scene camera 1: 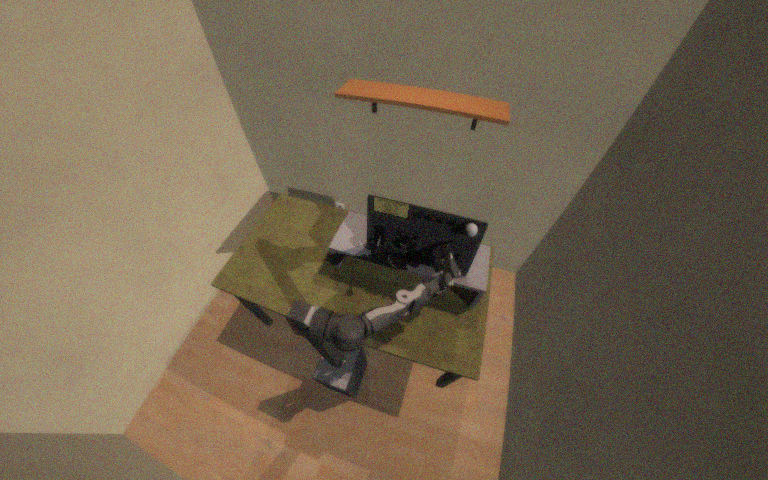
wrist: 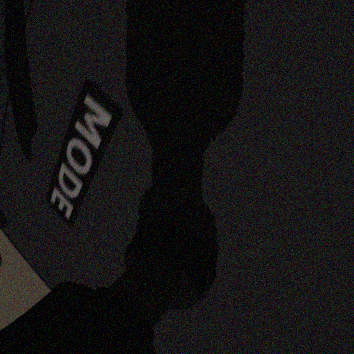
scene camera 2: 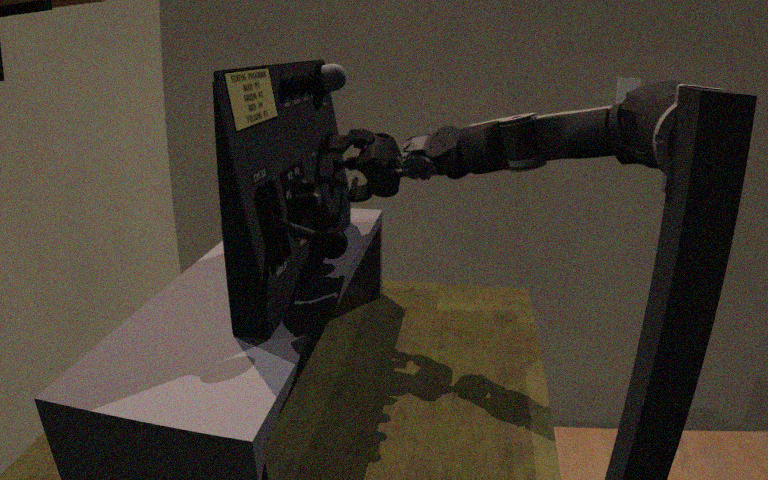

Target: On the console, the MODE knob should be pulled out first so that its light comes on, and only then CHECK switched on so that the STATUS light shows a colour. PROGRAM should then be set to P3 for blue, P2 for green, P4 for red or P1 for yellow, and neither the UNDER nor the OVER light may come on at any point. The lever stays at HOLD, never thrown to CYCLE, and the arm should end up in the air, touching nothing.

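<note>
The console [scene camera 1: 416, 226] [scene camera 2: 294, 133] stands upright, its face dark. My gripper [scene camera 1: 451, 264] [scene camera 2: 339, 161] [wrist: 172, 220] is at its right part, partly shut on what appears to be the MODE knob; in the wrist view fingers and knob merge into one dark silhouette. The MODE label [wrist: 82, 156] shows beside them. No lit MODE light can be made out. The lever [scene camera 2: 330, 244] points outward and slightly down, nearer the lower HOLD end than the CYCLE label [scene camera 2: 258, 174]. The pale, uncoloured dome [scene camera 1: 471, 229] [scene camera 2: 334, 76] is at the upper right. CHECK and PROGRAM settings are unreadable.
A yellow note card [scene camera 1: 390, 207] [scene camera 2: 250, 99] is on the console's upper left. The console stands on a pale-topped plinth [scene camera 1: 349, 230] [scene camera 2: 198, 390] on the green table [scene camera 1: 288, 226] [scene camera 2: 470, 316]. An orange shelf [scene camera 1: 421, 97] hangs on the wall above.
</note>
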